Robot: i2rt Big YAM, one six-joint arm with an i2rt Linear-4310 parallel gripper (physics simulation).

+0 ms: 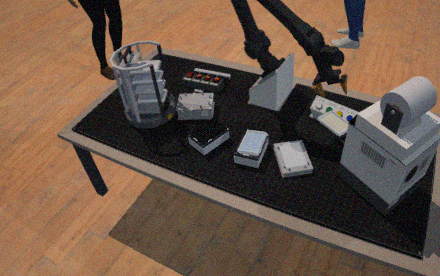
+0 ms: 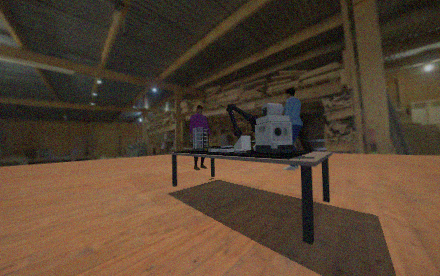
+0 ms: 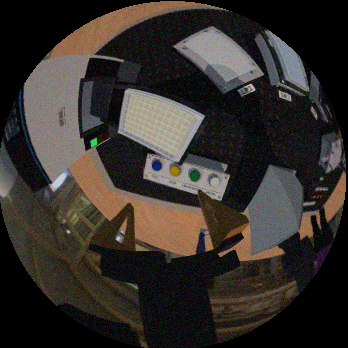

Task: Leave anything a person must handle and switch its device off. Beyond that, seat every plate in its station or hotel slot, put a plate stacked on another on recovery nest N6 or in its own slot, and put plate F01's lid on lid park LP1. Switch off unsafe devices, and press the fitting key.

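Frame: origin at the arm's base, x back, y right, z up, level; metres.
Seen in the pictures: gripper, fingertip midpoint: (image 1: 335,95) (image 3: 162,199); arm's base at its link origin: (image 1: 273,69) (image 2: 242,139) (image 3: 280,227).
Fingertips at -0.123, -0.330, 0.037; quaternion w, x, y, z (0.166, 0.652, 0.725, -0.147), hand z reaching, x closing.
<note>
Pixels of each thing's middle, then the offset from my fingertips to it, as dx, dy, dz. "pt": a spot on its surface instead.
- blue key at a spot on its surface: (image 3: 157,165) pt +0.028, -0.067, -0.113
- yellow key at a spot on its surface: (image 3: 175,171) pt +0.038, -0.019, -0.112
- green key at a spot on its surface: (image 3: 195,176) pt +0.044, +0.030, -0.113
- white key at a spot on its surface: (image 3: 214,181) pt +0.050, +0.077, -0.113
- pale gridded plate at the middle of its body: (image 3: 151,122) (image 1: 335,122) -0.087, -0.035, -0.064
- clear-edged white piece at the middle of its body: (image 3: 219,51) (image 1: 292,155) -0.246, +0.078, -0.152
- label LP1 at a spot on its surface: (image 3: 246,90) pt -0.166, +0.137, -0.180
- bluish plate at the middle of its body: (image 1: 252,142) -0.283, +0.237, -0.116
- plate hotel at the middle of its body: (image 1: 144,82) (image 2: 201,139) -0.253, +0.796, -0.009
- black-topped station at a spot on its surface: (image 1: 209,137) pt -0.336, +0.404, -0.114
- white box at the middle of its body: (image 1: 195,104) -0.154, +0.600, -0.144
- strip with red-lit switches, surface spot: (image 1: 206,78) pt +0.037, +0.660, -0.131
My gripper (image 1: 331,88) (image 3: 162,199) is open and empty, near the outer side of the key panel. The panel has a blue key (image 3: 157,165), a yellow key (image 3: 175,171), a green key (image 3: 195,176) and a white key (image 3: 214,181). A pale gridded plate (image 1: 334,123) (image 3: 160,122) lies beside the panel, by the big white device (image 1: 372,155) (image 2: 272,134) (image 3: 55,115), which shows a green light (image 3: 94,143). A clear-edged white piece (image 1: 293,158) (image 3: 215,57) lies by the label LP1 (image 3: 246,90). A bluish plate (image 1: 253,142) (image 3: 287,57) sits on a station. The plate hotel (image 1: 156,89) stands at the left.
A grey wedge-shaped block (image 1: 272,89) (image 3: 277,210) stands beside the arm. A black-topped station (image 1: 209,137), a white box (image 1: 195,105) and a strip with red-lit switches (image 1: 206,78) are farther left. One person in purple (image 2: 199,120) and one in blue (image 2: 293,112) stand behind the table.
</note>
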